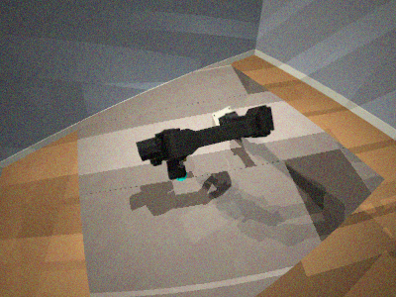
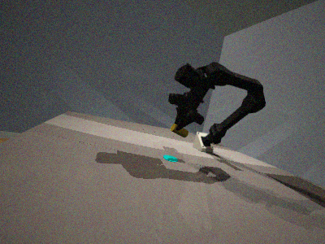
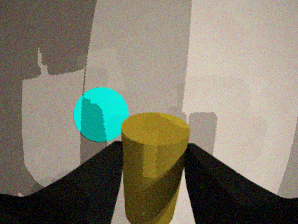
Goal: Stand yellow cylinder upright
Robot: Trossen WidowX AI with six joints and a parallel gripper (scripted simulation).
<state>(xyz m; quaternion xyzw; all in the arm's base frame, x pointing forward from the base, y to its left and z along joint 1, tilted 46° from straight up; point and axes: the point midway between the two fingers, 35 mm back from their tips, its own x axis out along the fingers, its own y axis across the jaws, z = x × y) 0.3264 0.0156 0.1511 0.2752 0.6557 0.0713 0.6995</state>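
The cyan circle lies 20 mm to the left of my gripper tip and 120 mm below it. The rest, counted from my gripper tip: yellow tall cylinder 20 mm behind, 10 mm below.
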